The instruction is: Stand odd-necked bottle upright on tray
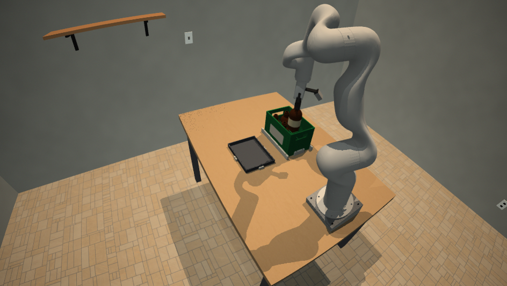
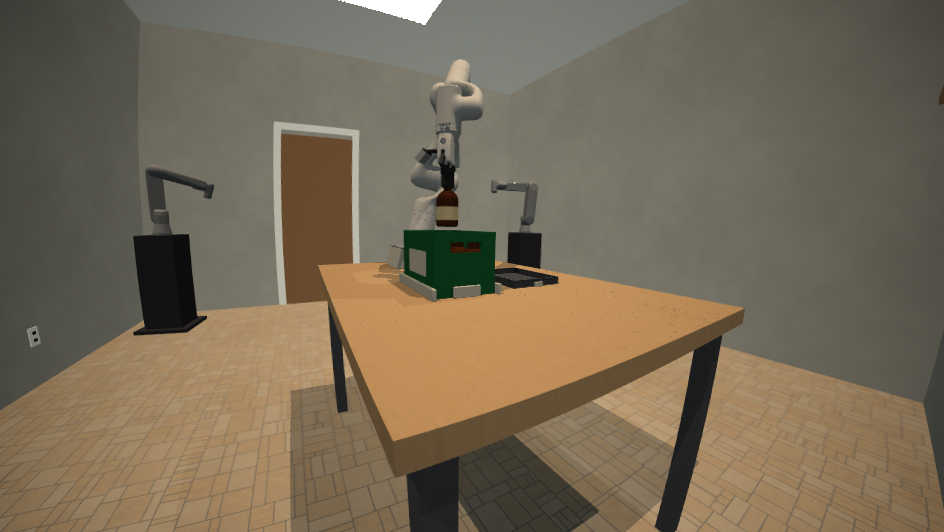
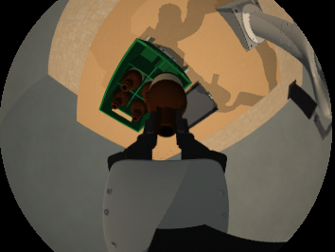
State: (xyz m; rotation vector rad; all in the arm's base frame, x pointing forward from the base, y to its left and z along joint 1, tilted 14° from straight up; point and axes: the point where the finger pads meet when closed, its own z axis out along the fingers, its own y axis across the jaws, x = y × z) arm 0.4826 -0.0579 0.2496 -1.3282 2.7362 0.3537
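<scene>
Now: hand 7 cm above the brown bottle. Round my hand: black tray (4 cm ahead, 24 cm to the left, 32 cm below); then green crate (9 cm ahead, 3 cm to the right, 25 cm below).
</scene>
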